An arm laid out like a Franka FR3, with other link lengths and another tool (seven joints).
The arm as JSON. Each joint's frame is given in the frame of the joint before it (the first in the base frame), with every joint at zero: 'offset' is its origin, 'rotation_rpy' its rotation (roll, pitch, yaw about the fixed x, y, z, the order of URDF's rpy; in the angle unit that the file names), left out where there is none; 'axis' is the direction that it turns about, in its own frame. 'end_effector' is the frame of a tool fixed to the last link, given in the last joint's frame.
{
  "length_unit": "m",
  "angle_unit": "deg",
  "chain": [
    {
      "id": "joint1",
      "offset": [
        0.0,
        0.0,
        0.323
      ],
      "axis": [
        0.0,
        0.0,
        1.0
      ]
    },
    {
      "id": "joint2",
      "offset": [
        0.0,
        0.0,
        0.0
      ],
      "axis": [
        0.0,
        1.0,
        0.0
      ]
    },
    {
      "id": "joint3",
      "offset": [
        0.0,
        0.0,
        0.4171
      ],
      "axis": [
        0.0,
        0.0,
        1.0
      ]
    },
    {
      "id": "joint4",
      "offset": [
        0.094,
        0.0,
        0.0
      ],
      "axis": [
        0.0,
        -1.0,
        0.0
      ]
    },
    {
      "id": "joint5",
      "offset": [
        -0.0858,
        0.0,
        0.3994
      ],
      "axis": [
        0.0,
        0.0,
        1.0
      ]
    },
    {
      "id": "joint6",
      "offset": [
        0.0,
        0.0,
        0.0
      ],
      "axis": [
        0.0,
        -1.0,
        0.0
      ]
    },
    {
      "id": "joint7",
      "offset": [
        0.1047,
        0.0,
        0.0
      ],
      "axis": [
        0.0,
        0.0,
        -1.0
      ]
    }
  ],
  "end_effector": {
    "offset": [
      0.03,
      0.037,
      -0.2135
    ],
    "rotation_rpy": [
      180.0,
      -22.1,
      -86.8
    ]
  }
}
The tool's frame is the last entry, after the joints.
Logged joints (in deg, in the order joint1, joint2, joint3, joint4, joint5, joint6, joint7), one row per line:
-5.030 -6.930 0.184 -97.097 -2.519 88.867 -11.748
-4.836 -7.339 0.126 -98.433 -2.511 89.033 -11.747
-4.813 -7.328 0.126 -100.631 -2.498 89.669 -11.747
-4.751 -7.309 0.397 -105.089 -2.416 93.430 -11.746
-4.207 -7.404 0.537 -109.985 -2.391 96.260 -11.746
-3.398 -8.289 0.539 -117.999 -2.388 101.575 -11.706
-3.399 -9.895 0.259 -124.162 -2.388 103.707 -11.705
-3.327 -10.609 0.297 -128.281 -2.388 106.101 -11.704
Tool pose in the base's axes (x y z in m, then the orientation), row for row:
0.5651 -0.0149 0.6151 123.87 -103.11 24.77
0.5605 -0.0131 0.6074 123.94 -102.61 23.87
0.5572 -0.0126 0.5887 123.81 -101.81 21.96
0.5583 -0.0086 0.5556 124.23 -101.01 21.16
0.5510 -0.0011 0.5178 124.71 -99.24 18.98
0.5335 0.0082 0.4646 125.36 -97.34 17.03
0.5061 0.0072 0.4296 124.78 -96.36 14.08
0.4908 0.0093 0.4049 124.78 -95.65 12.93
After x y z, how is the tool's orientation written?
As a rotation vector, in degrees.
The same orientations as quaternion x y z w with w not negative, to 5 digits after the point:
0.75137 -0.62544 0.15025 0.14728
0.75323 -0.62360 0.14507 0.15071
0.75560 -0.62134 0.13402 0.15823
0.75921 -0.61730 0.12931 0.16070
0.76577 -0.60938 0.11655 0.16932
0.77296 -0.60019 0.10501 0.17687
0.77422 -0.59788 0.08736 0.18838
0.77612 -0.59494 0.08042 0.19292

